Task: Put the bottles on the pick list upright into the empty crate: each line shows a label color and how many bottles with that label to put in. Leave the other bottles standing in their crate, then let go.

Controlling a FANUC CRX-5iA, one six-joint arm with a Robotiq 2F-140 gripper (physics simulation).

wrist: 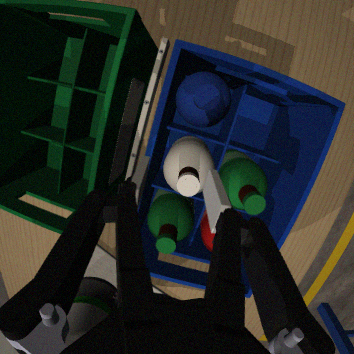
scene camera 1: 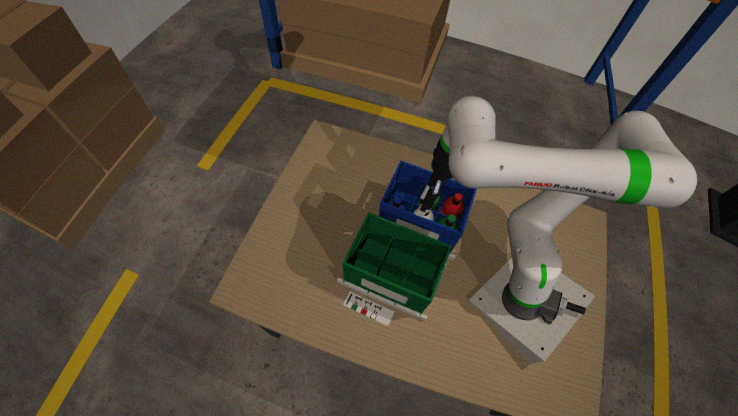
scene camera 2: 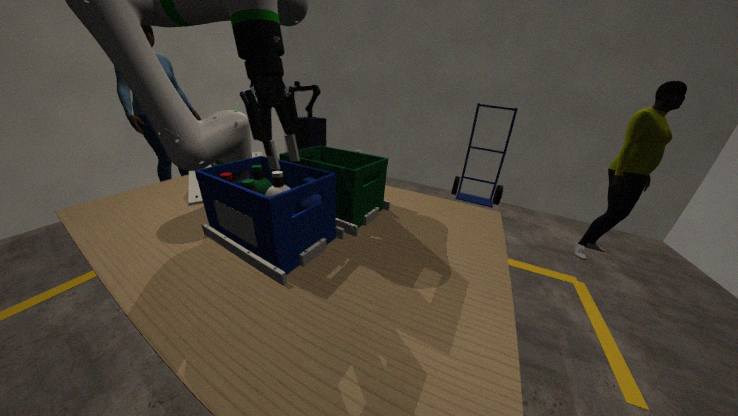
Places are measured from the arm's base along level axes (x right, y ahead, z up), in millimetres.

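Pixels of known places: gripper, fingertip midpoint: (wrist: 176, 174) (scene camera 1: 421, 206) (scene camera 2: 285, 164); arm's base at its link origin: (wrist: 93, 301) (scene camera 1: 524, 299) (scene camera 2: 236, 174).
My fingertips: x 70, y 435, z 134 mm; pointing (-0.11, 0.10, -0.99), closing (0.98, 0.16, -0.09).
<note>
Ahead of a thing's pixels: the offset from my fingertips to its middle. "spot": to the spot under its first point. Level surfaces: height alone.
My gripper (scene camera 1: 429, 198) (scene camera 2: 283, 156) (wrist: 176, 174) is part open and empty, pointing down above the white bottle {dz -96, dx +17, dy -13 mm} (scene camera 1: 424, 213) (scene camera 2: 277, 189) (wrist: 185, 159). The blue crate {dz -94, dx +56, dy -6 mm} (scene camera 1: 449, 239) (scene camera 2: 304, 232) (wrist: 303, 182) holds upright bottles: white in the middle beside a blue bottle {dz -96, dx +0, dy +82 mm} (scene camera 1: 397, 201) (wrist: 202, 100), a green bottle {dz -96, dx +21, dy -100 mm} (scene camera 1: 449, 222) (wrist: 170, 217) in the corner, another green bottle {dz -96, dx +98, dy -6 mm} (wrist: 242, 175), and a red bottle {dz -96, dx +108, dy -90 mm} (scene camera 1: 452, 206) (wrist: 208, 234), partly hidden by a finger. One compartment is empty. The green crate {dz -94, dx -179, dy -4 mm} (scene camera 1: 352, 271) (scene camera 2: 356, 196) (wrist: 112, 100) shows empty compartments. The pick list {spot: dz -180, dx -317, dy -48 mm} (scene camera 1: 385, 316) shows green, red and white, each seemingly 1.
Light rails (scene camera 2: 242, 253) (wrist: 146, 102) edge the crates on the wooden table {dz -181 mm} (scene camera 1: 268, 273) (scene camera 2: 258, 351). The arm's base plate (scene camera 1: 537, 346) is on the table right of the crates in scene camera 1. A hand truck (scene camera 2: 487, 149) and two people stand beyond the table.
</note>
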